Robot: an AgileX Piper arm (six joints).
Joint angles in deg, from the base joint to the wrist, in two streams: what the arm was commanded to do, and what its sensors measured. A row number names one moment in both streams.
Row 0, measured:
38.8, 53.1, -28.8, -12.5, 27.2, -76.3
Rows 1 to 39, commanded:
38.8, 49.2, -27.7, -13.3, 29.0, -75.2
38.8, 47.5, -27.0, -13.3, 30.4, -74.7
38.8, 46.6, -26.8, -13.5, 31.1, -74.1
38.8, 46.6, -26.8, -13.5, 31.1, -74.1
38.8, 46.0, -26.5, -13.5, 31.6, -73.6
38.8, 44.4, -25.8, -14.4, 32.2, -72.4
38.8, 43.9, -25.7, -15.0, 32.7, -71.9
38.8, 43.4, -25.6, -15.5, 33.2, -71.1
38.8, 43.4, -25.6, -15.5, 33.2, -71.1
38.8, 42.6, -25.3, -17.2, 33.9, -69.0
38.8, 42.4, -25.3, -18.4, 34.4, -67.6
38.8, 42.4, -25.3, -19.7, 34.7, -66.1
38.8, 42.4, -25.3, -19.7, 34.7, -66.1
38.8, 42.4, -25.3, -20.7, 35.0, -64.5
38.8, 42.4, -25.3, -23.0, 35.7, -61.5
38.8, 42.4, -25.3, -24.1, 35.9, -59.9
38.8, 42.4, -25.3, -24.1, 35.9, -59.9
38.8, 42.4, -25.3, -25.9, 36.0, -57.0
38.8, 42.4, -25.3, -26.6, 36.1, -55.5
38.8, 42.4, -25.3, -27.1, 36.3, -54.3
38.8, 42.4, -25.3, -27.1, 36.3, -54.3
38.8, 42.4, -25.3, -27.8, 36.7, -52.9
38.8, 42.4, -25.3, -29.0, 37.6, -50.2
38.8, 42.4, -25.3, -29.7, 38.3, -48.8
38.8, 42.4, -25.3, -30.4, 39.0, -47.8
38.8, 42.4, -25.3, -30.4, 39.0, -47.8
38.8, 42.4, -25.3, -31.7, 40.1, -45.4
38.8, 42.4, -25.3, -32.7, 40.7, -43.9
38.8, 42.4, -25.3, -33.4, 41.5, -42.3
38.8, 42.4, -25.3, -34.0, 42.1, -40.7
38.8, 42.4, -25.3, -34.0, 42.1, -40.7
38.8, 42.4, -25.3, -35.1, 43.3, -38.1
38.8, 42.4, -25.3, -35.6, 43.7, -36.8
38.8, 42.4, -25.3, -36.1, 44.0, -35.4
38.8, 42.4, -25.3, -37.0, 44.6, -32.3
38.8, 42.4, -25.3, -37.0, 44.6, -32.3
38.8, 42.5, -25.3, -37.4, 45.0, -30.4
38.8, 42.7, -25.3, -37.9, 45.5, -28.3
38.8, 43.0, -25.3, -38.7, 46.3, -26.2
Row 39, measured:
38.8, 43.0, -25.1, -35.2, 45.6, -32.0
